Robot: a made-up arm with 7 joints. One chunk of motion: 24 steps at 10 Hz.
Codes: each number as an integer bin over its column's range. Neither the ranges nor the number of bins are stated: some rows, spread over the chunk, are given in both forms.
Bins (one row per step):
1: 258 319 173 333 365 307 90
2: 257 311 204 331 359 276 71
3: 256 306 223 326 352 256 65
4: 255 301 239 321 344 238 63
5: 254 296 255 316 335 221 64
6: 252 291 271 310 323 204 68
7: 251 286 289 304 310 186 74
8: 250 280 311 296 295 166 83
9: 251 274 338 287 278 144 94
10: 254 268 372 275 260 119 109
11: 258 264 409 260 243 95 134
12: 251 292 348 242 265 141 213
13: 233 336 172 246 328 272 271
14: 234 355 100 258 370 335 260
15: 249 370 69 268 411 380 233
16: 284 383 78 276 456 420 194
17: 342 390 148 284 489 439 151
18: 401 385 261 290 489 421 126
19: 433 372 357 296 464 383 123
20: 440 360 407 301 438 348 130
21: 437 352 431 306 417 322 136
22: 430 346 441 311 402 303 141
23: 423 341 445 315 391 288 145
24: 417 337 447 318 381 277 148
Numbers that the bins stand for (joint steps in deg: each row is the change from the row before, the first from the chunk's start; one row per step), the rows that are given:
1: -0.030 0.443 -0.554 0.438 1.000 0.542 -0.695
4: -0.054 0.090 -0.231 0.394 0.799 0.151 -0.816
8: -0.094 -0.321 0.122 0.301 0.329 -0.258 -0.726
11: -0.030 -0.634 0.601 0.167 -0.170 -0.661 -0.497
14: -0.223 1.147 -0.911 0.159 1.048 0.701 0.070
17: 0.644 1.832 -0.676 0.256 2.189 1.291 -0.420
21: 1.406 1.088 0.709 0.338 1.499 0.627 -0.488
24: 1.246 0.795 0.787 0.382 1.153 0.372 -0.434
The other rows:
2: -0.038 0.286 -0.402 0.431 0.942 0.366 -0.780
3: -0.046 0.188 -0.309 0.412 0.875 0.253 -0.807
5: -0.062 -0.007 -0.152 0.375 0.712 0.054 -0.812
6: -0.078 -0.105 -0.074 0.353 0.597 -0.042 -0.794
7: -0.086 -0.203 0.014 0.330 0.473 -0.144 -0.767
9: -0.086 -0.438 0.254 0.267 0.166 -0.383 -0.677
10: -0.062 -0.555 0.420 0.223 -0.007 -0.525 -0.609
12: -0.086 -0.086 0.303 0.100 0.041 -0.400 -0.141
13: -0.231 0.775 -0.559 0.115 0.645 0.344 0.120
15: -0.102 1.441 -1.062 0.196 1.441 0.957 -0.051
16: 0.179 1.695 -1.018 0.226 1.873 1.184 -0.227
18: 1.117 1.734 -0.123 0.278 2.189 1.189 -0.533
19: 1.374 1.480 0.347 0.301 1.949 0.974 -0.546
20: 1.430 1.245 0.591 0.319 1.700 0.775 -0.515
22: 1.350 0.971 0.758 0.356 1.355 0.520 -0.465
23: 1.294 0.873 0.777 0.371 1.249 0.434 -0.447

